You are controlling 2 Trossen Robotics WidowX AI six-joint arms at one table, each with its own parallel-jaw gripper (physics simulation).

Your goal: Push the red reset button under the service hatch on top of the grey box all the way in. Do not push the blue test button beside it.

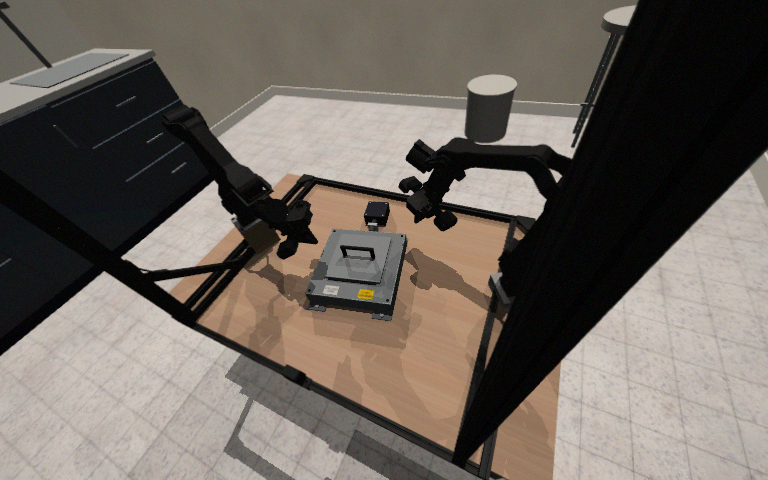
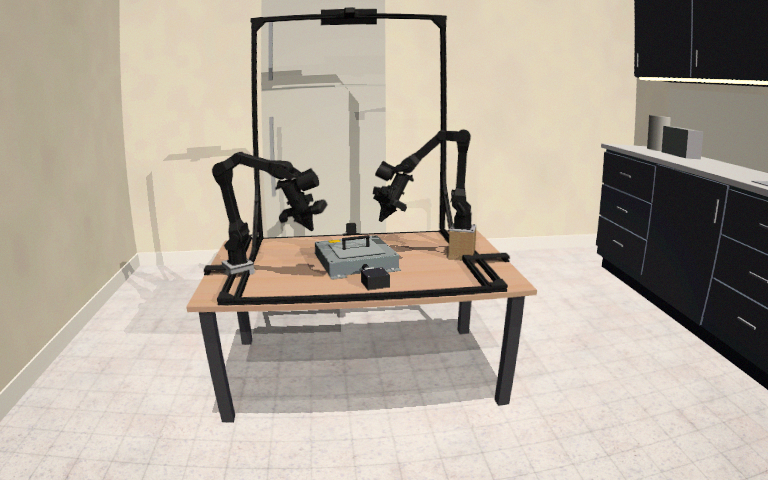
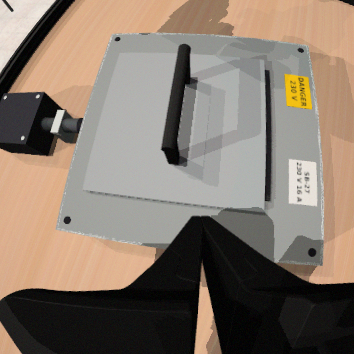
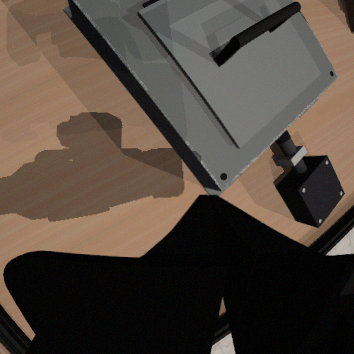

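Observation:
The grey box (image 1: 348, 292) (image 2: 351, 267) (image 3: 295, 135) (image 4: 150, 75) sits in the middle of the table. Its service hatch (image 1: 345, 268) (image 3: 130, 110) (image 4: 250, 90) lies over the opening, with a thin dark strip along one edge. The hatch's black handle (image 1: 357, 247) (image 2: 355, 238) (image 3: 176, 100) (image 4: 260, 29) stands up. The red and blue buttons are hidden. My left gripper (image 1: 316, 242) (image 2: 383, 219) (image 3: 199, 223) is shut and empty, above and beside the box. My right gripper (image 1: 417, 219) (image 2: 309, 227) (image 4: 206, 203) is shut and empty, raised on the box's other side, apart from the handle.
A small black junction box (image 1: 376, 212) (image 2: 375, 277) (image 3: 25, 122) (image 4: 312, 192) is joined to the grey box by a short connector. A black frame (image 2: 362, 296) runs around the wooden table (image 1: 362, 362). A brown block (image 2: 461, 243) is under the left arm's base.

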